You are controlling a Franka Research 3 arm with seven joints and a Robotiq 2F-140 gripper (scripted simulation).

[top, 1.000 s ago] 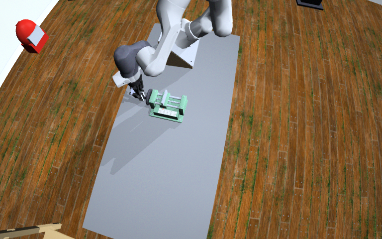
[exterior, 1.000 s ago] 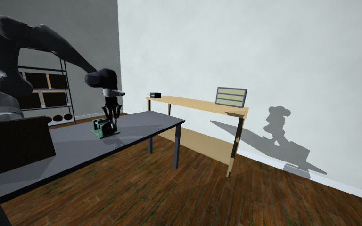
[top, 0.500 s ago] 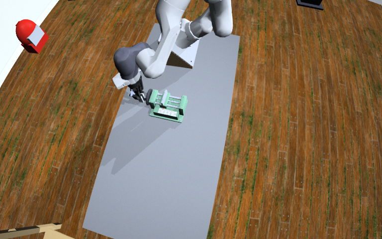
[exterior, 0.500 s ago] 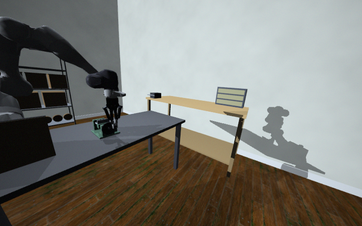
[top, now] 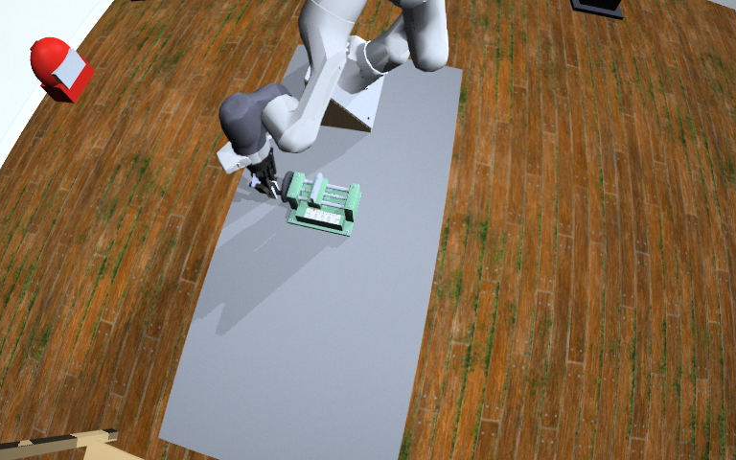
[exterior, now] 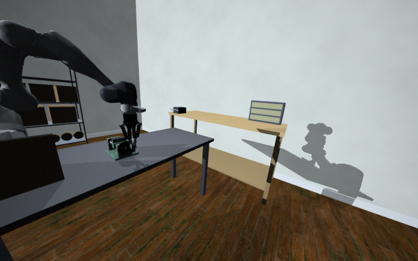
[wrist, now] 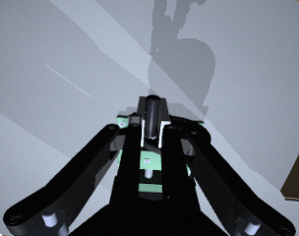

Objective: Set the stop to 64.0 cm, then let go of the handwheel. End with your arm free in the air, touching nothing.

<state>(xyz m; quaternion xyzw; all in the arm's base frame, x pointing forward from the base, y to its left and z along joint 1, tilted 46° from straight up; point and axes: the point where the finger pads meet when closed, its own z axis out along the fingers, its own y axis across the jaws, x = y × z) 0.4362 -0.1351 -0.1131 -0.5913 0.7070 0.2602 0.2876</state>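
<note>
Now: the dark handwheel 2 cm to the left of my hand, 2 cm below it and 1 cm behind it. Also, from my hand: stop carriage (13 cm to the left, 2 cm below).
</note>
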